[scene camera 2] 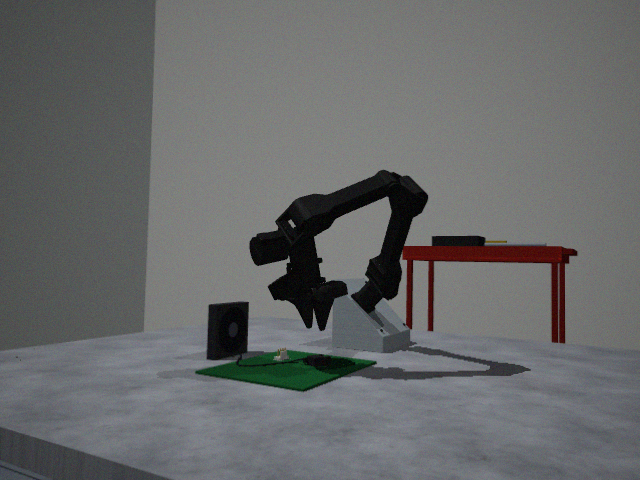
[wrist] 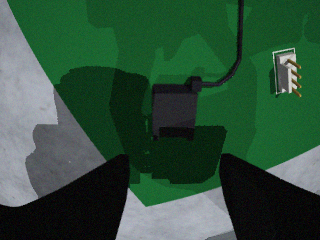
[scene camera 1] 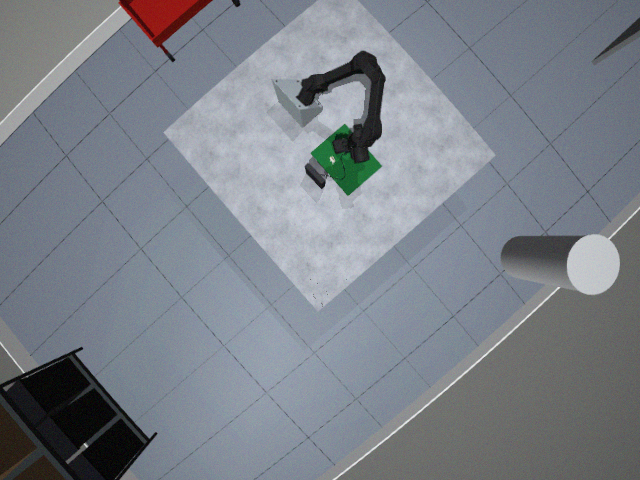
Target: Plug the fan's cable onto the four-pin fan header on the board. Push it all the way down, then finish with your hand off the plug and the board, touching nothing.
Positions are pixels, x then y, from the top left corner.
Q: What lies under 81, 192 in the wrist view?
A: My gripper.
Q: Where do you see a black plug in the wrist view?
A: At 174, 106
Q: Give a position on a green board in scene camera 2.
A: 296, 375
